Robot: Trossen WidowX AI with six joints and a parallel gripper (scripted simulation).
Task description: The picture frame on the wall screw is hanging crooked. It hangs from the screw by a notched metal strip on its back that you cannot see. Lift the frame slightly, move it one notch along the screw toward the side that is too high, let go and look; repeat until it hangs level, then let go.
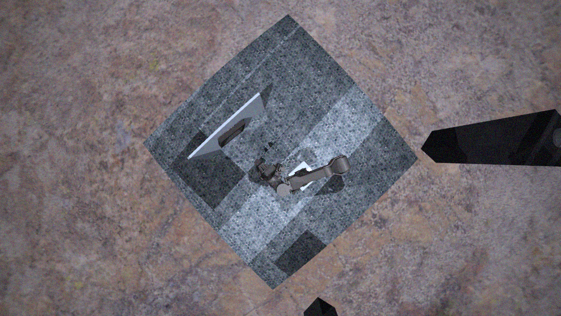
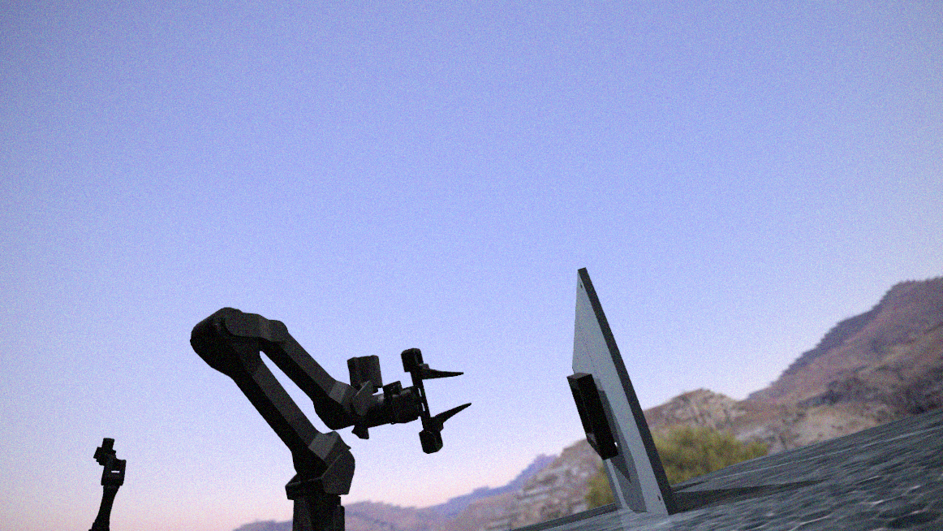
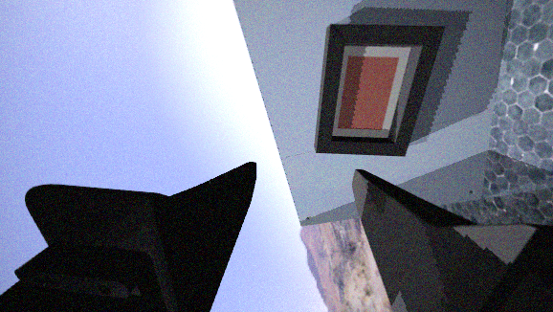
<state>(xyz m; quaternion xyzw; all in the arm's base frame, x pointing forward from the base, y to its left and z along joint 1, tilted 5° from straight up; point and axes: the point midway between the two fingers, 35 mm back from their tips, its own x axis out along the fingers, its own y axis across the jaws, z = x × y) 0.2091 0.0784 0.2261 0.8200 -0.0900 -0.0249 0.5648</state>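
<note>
The picture frame is 200 mm ahead of my gripper tip, 90 mm below it and 30 mm to the right of it. The rest, counted from my gripper tip: wall panel: 210 mm ahead, 100 mm below, 40 mm to the right.
</note>
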